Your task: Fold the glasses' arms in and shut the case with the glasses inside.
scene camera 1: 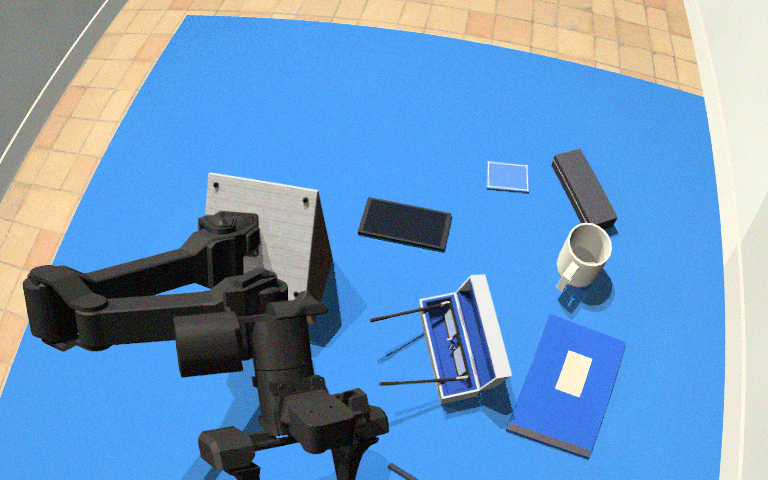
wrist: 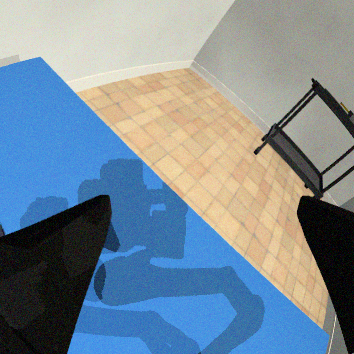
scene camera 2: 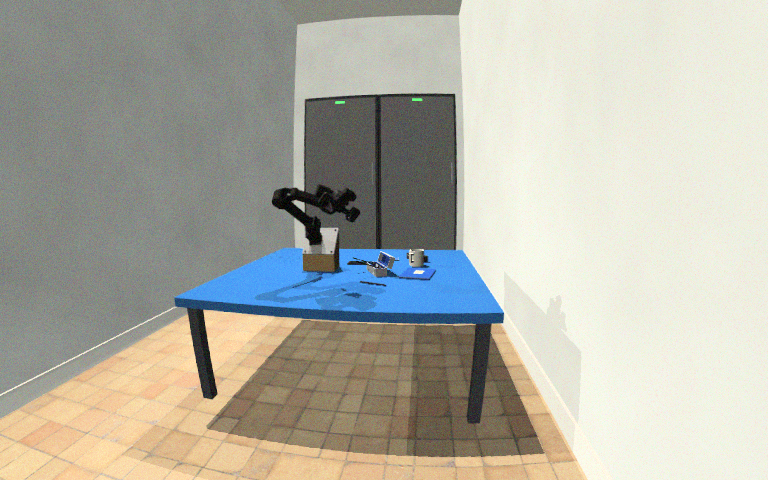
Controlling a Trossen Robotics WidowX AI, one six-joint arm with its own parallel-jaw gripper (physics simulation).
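Places are measured from the arm's base along level axes (x ahead, y left, z up), in centimetres.
Pixels of known places: gripper, fingertip midpoint: (wrist: 209, 205) (scene camera 2: 341, 216); arm's base, origin of the base link: (scene camera 1: 238, 233) (scene camera 2: 315, 239).
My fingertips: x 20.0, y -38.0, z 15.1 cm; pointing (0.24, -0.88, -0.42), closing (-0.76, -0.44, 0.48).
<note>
For each thing: its middle in the pictures, then the offset to it from my fingertips. "spot": a spot on its surface instead.
- glasses, surface spot: (scene camera 1: 451, 325) spot: dz -28.3, dx +12.8, dy +33.2 cm
- white case, surface spot: (scene camera 1: 460, 397) (scene camera 2: 381, 272) spot: dz -28.6, dx +15.6, dy +21.7 cm
- lid, body centre: (scene camera 1: 482, 332) (scene camera 2: 385, 259) dz -24.3, dx +17.5, dy +31.2 cm
- mug, body centre: (scene camera 1: 580, 260) (scene camera 2: 415, 257) dz -25.9, dx +33.4, dy +46.2 cm
- dark box, body centre: (scene camera 1: 584, 190) dz -28.9, dx +35.2, dy +62.4 cm
- blue notebook, body centre: (scene camera 1: 569, 385) (scene camera 2: 418, 273) dz -30.3, dx +33.5, dy +25.6 cm
- phone, body centre: (scene camera 1: 405, 223) dz -30.3, dx +3.0, dy +51.5 cm
- small blue pad, body centre: (scene camera 1: 507, 176) dz -30.4, dx +20.5, dy +64.1 cm
- dark pen, body centre: (scene camera 2: 373, 283) dz -30.2, dx +12.7, dy +6.7 cm
The glasses (scene camera 1: 451, 325) sit in the base of the white case (scene camera 1: 460, 397) (scene camera 2: 377, 272), which has a blue lining. Both thin dark arms of the glasses are unfolded and stick out past the case's left rim in scene camera 1, roughly parallel. The lid (scene camera 1: 492, 328) (scene camera 2: 386, 260) stands open on the side away from those arms. My gripper (wrist: 209, 205) (scene camera 2: 353, 205) is open and empty, high above the table and apart from the case. Its fingertips are cut off in scene camera 1. Neither the glasses nor the case shows in the wrist view.
A mug (scene camera 1: 586, 271) (scene camera 2: 416, 258) and a dark box (scene camera 1: 585, 188) stand beyond the case. A blue notebook (scene camera 1: 600, 367) lies right of it, a phone (scene camera 1: 405, 223) and small blue pad (scene camera 1: 507, 176) behind. A dark pen (scene camera 1: 402, 471) (scene camera 2: 372, 283) lies nearer. The arm's mount (scene camera 2: 320, 263) is left.
</note>
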